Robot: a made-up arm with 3 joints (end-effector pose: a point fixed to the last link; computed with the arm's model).
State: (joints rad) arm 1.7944 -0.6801 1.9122
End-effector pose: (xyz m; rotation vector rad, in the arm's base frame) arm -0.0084 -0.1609 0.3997 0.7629 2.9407 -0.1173
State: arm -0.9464 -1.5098 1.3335
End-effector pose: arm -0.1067 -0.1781 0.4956 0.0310 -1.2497 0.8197
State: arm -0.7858 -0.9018 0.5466
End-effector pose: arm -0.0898 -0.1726 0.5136 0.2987 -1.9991 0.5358
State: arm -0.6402 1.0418 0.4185
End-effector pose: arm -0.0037 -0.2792 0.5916 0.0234 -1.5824 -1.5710
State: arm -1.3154 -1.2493 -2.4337
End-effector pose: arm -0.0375 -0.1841 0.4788 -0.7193 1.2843 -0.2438
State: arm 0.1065 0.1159 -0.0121
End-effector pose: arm -0.0849 -0.1702 0.5160 0.0080 3.0445 0.1143
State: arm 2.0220 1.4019 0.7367
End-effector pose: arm -0.1318 -0.2627 0.3951 -1.4905 2.0454 0.0025
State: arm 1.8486 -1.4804 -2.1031
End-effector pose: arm 0.0271 -0.2314 0.4871 -0.0746 -1.5736 -1.7027
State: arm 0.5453 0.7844 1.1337
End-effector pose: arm -0.1293 -0.2272 0.5535 0.9050 -2.2145 -0.9077
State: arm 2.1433 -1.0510 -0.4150
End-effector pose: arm 0.0558 -0.2459 0.4621 0.8921 0.0361 -1.2202
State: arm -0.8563 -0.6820 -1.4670
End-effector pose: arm -0.0400 -0.1868 0.4806 -0.3953 2.1913 -0.6911
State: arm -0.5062 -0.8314 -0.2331
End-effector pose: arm -0.0856 -0.1805 0.4702 0.3667 -2.8632 1.0258
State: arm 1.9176 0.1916 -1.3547
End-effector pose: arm -0.0299 -0.1808 0.4368 0.2062 -0.0231 -0.3886
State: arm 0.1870 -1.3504 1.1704
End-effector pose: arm -0.0729 -0.1762 0.4037 -0.7040 -2.1642 1.0169
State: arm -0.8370 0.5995 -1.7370
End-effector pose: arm 0.0278 -0.2281 0.5261 0.9784 2.4864 -0.1580
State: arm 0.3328 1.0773 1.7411
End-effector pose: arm -0.0926 -0.2842 0.5817 1.2471 -1.1905 -1.0735
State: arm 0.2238 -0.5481 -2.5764
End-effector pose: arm -0.0231 -0.1752 0.4976 -0.0579 0.0847 -0.7803
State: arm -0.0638 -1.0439 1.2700
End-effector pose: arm -0.0877 -0.1549 0.4558 -0.3384 -1.9767 0.5693
